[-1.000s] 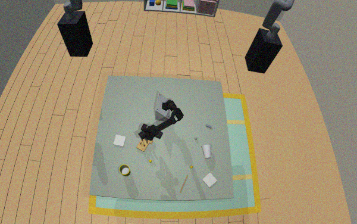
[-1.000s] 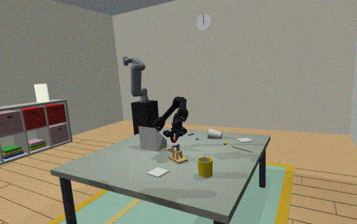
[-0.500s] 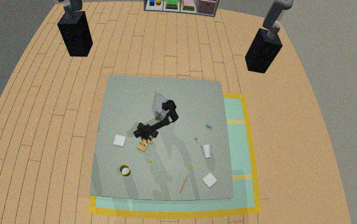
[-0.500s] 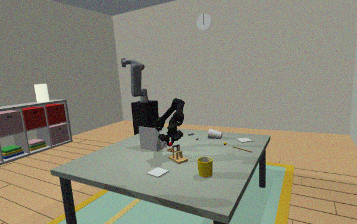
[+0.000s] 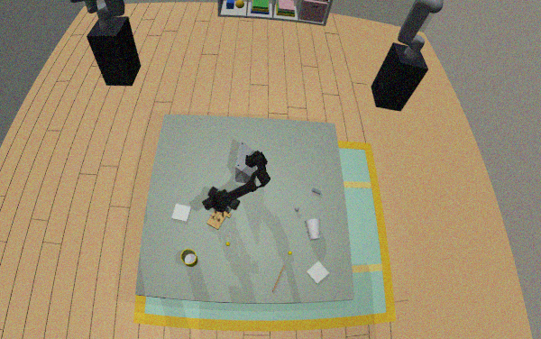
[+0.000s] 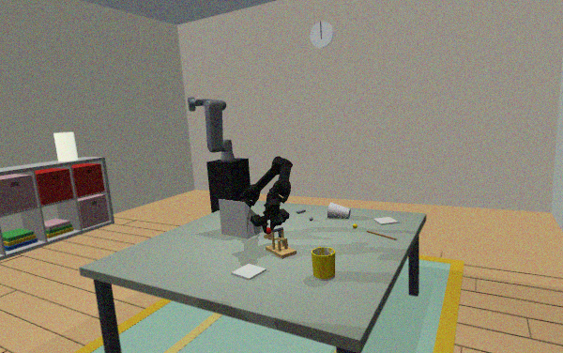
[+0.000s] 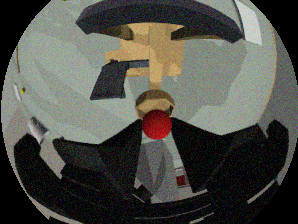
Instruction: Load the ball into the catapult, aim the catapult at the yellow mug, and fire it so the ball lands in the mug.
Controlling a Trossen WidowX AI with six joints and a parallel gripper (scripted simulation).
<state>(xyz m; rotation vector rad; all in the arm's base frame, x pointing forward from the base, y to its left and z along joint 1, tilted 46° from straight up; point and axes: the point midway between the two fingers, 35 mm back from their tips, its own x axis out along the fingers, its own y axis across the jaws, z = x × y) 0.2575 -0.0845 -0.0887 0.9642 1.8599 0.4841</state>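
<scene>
My gripper tip is 6 cm short of the wooden catapult, 2 cm above it and 1 cm to the left of it. The rest, counted from my gripper tip: wooden stick (45 cm ahead, 34 cm to the left, 7 cm below); yellow mug (38 cm ahead, 18 cm to the right, 4 cm below); red ball (1 cm above).
</scene>
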